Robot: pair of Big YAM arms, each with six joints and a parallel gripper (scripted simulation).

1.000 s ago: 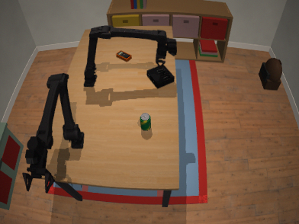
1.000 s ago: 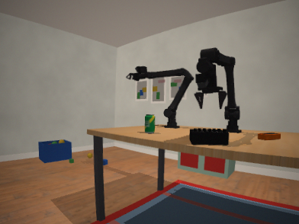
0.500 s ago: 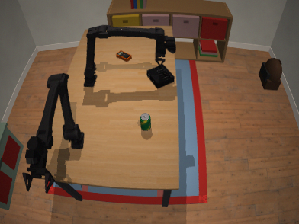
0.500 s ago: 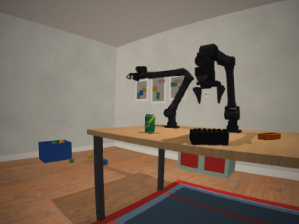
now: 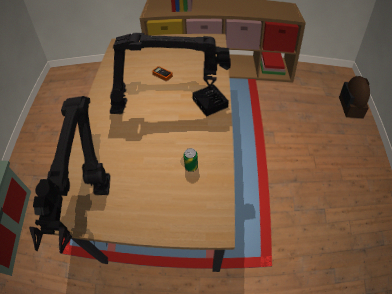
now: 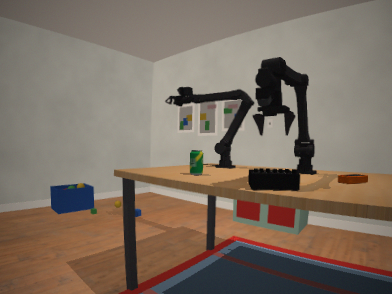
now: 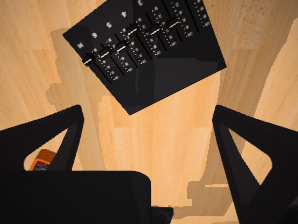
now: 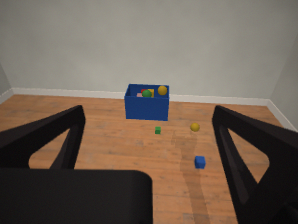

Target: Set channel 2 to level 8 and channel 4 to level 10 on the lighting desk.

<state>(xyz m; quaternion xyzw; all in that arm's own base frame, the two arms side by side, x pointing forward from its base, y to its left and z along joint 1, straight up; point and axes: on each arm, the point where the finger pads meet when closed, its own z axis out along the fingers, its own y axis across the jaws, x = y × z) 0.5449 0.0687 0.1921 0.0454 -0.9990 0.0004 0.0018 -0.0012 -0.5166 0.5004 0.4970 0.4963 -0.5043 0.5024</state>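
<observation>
Right now my left hand is 4 cm short of the channel 2 knob, 3 cm to the left of it and 13 cm above it. Also, from my left hand: channel 3 knob 3 cm ahead, 1 cm to the right, 13 cm below; channel 4 cap 3 cm ahead, 2 cm to the left, 13 cm below.
</observation>
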